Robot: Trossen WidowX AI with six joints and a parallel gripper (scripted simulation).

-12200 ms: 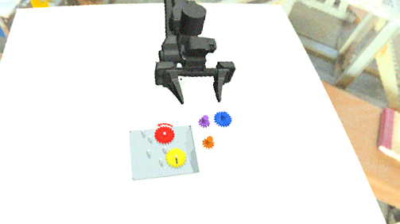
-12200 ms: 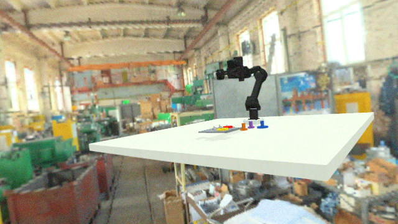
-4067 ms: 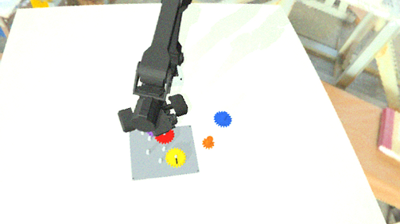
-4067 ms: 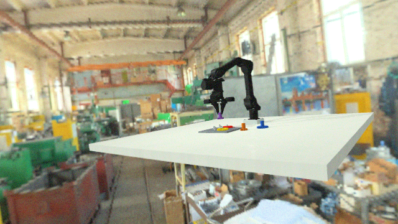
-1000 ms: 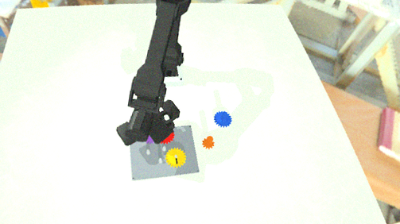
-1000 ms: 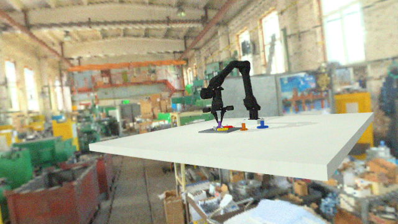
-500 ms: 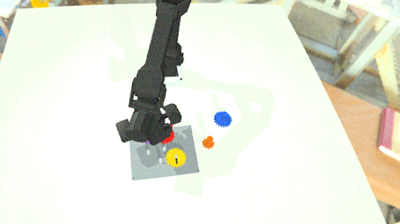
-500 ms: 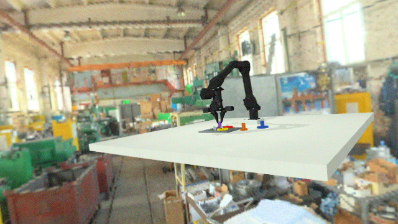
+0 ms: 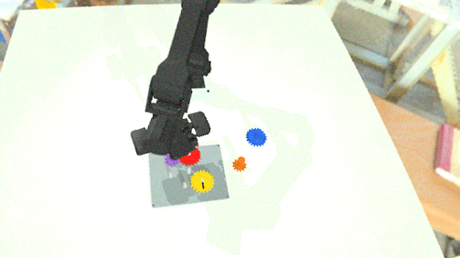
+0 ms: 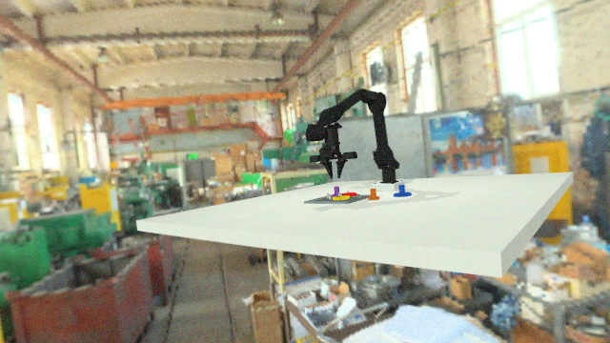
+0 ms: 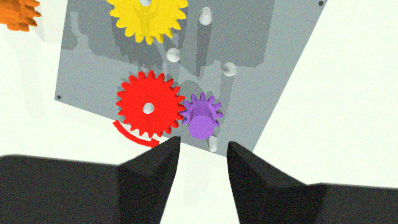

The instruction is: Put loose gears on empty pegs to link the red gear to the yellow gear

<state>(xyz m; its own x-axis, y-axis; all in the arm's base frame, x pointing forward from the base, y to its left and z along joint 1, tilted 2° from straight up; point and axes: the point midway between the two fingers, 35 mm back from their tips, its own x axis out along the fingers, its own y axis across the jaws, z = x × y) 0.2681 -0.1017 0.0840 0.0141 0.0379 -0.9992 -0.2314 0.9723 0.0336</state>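
Now: the purple gear 6 cm below my gripper tip. From my gripper tip the other things lie so: red gear 1 cm behind, 5 cm to the left, 7 cm below; then red arrow 5 cm behind, 6 cm to the left, 7 cm below; then yellow gear 8 cm ahead, 7 cm to the left, 6 cm below.
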